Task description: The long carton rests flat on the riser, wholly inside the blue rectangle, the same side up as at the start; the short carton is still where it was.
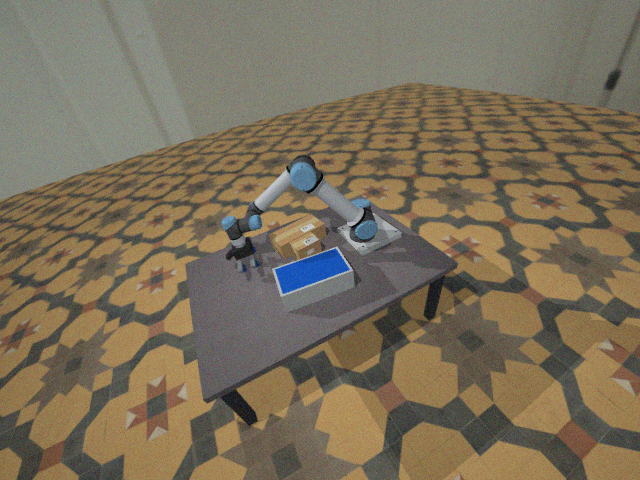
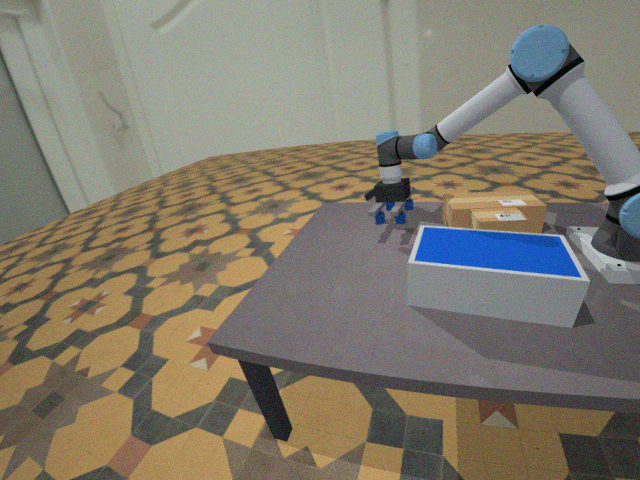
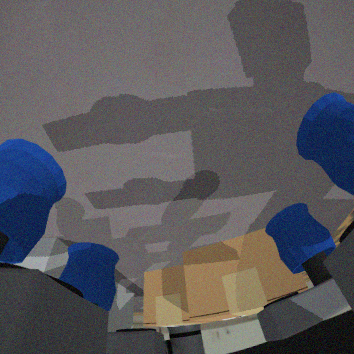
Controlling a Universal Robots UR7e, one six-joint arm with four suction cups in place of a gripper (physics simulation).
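Seen in the pictures: hand, its tool point: [image 1: 248,260] [image 3: 190,207]; arm's base, origin of its link: [image 2: 620,249].
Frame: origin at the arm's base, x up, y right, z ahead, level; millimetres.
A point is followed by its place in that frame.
Observation:
The long tan carton [image 1: 290,235] {x 69, y 116, z 408 mm} [image 2: 457,206] {x 68, y 72, z 471 mm} [image 3: 252,255] {x 2, y 144, z 515 mm} lies flat on the table, behind the riser, with a white label on top. The short carton [image 1: 300,251] {x 55, y -37, z 389 mm} [image 2: 488,223] {x 61, y -33, z 377 mm} [image 3: 152,290] {x 7, y -21, z 409 mm} stands close against its side, between it and the riser. The pale grey riser [image 1: 321,292] {x 17, y -330, z 370 mm} [image 2: 491,291] {x 37, y -330, z 376 mm} bears the blue rectangle [image 1: 312,271] {x 87, y -246, z 378 mm} [image 2: 496,253] {x 87, y -254, z 370 mm} on its top, with no carton on it. My gripper [image 1: 247,262] {x 28, y 59, z 680 mm} [image 2: 391,212] {x 28, y 59, z 680 mm} is open, suction cups pointing down and holding nothing. It hangs low over the table beside the left end of the long carton, apart from both cartons.
The dark table [image 1: 232,330] {x -33, y -329, z 823 mm} [image 2: 330,310] {x -33, y -406, z 730 mm} [image 3: 50,60] {x -34, y -15, z 759 mm} carries the cartons, the riser and the arm's white base plate [image 1: 379,241] {x 4, y -107, z -59 mm} [image 2: 617,273] {x -3, y -132, z 54 mm} at the right. The gripper's shadow falls on the table below it. A table edge lies behind the gripper.

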